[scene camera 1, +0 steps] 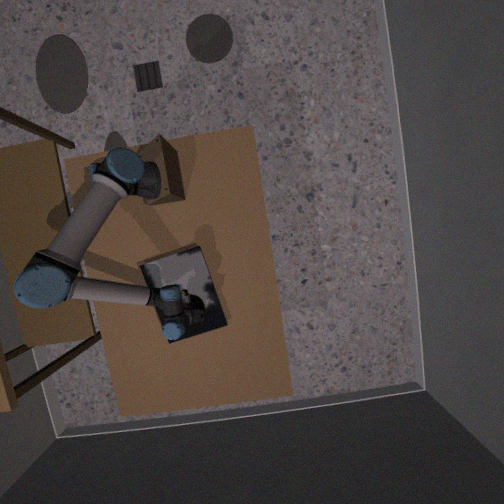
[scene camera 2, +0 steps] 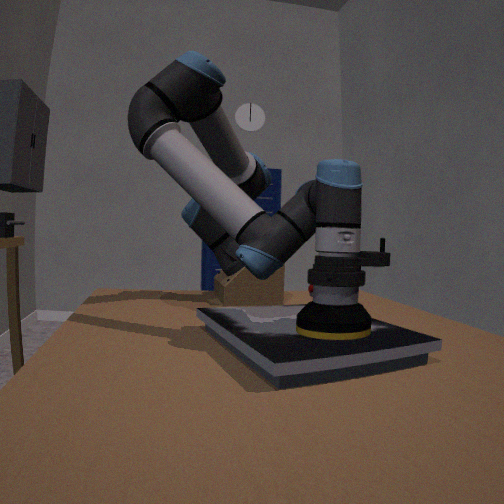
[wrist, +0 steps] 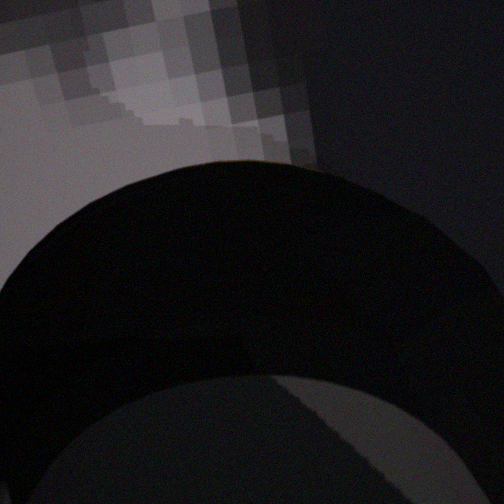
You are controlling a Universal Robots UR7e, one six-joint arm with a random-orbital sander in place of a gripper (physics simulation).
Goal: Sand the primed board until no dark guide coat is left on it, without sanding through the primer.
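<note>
The square board (scene camera 1: 182,292) lies flat on the wooden table. Its far part shows light grey primer (scene camera 2: 270,314). Its near part and right side still carry dark guide coat (scene camera 2: 320,350). The sander (scene camera 2: 333,320) stands upright with its yellow-edged pad flat on the board, near the middle right. From above, the wrist and sander (scene camera 1: 192,302) cover the board's centre. In the wrist view the black sander housing (wrist: 250,275) fills the lower half, with light primer (wrist: 100,125) at upper left and dark coat (wrist: 400,100) at upper right.
The arm's base sits by a wooden block (scene camera 1: 162,170) at the table's far end, also seen in the side view (scene camera 2: 248,287). A second wooden table (scene camera 1: 30,240) stands to the left. A dark cabinet (scene camera 2: 22,135) hangs on the left wall.
</note>
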